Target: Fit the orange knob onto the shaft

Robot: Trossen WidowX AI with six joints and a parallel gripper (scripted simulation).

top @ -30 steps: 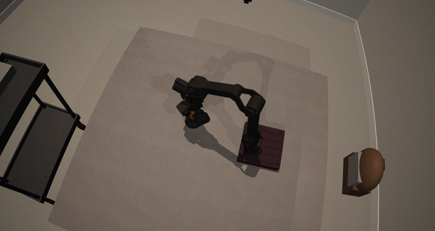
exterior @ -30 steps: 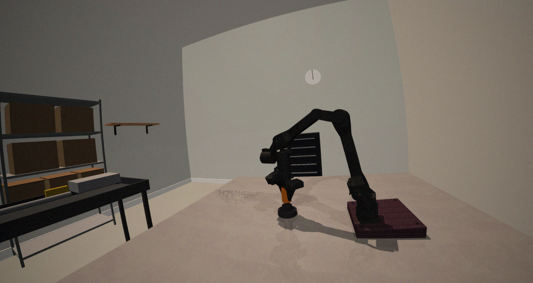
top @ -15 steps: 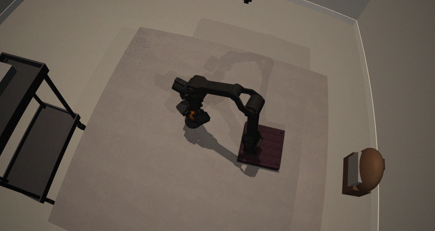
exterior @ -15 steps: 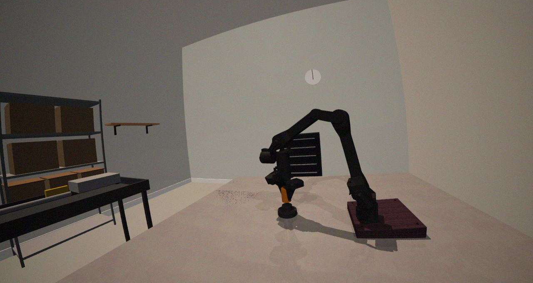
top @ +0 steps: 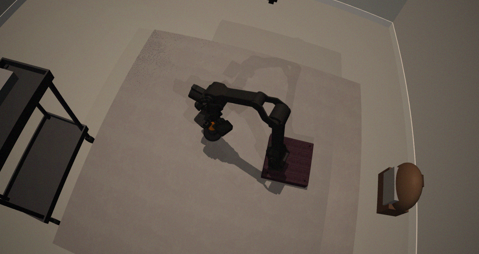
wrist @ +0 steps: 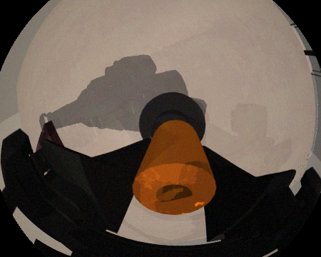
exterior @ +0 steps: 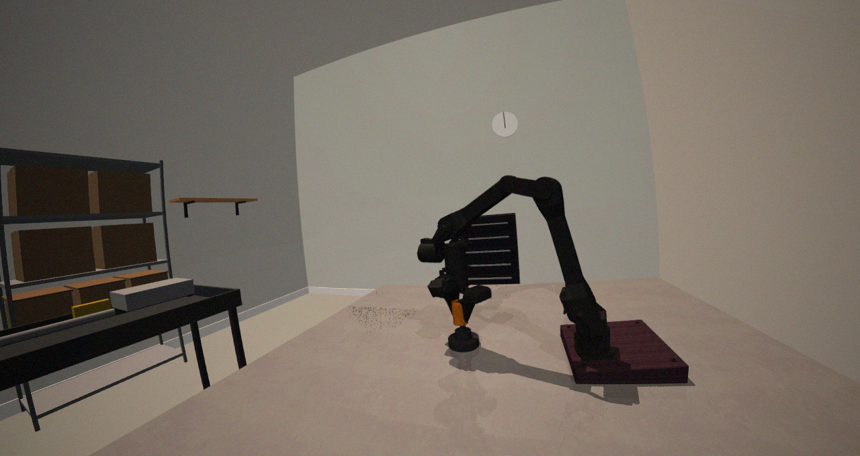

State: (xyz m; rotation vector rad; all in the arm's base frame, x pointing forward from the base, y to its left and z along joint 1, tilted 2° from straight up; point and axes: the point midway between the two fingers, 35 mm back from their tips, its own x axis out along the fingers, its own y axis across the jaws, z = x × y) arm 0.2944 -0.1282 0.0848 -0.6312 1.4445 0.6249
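Right now the orange knob is 2 cm above my gripper tip. The rest, counted from my gripper tip: dark pedestal 4 cm below.
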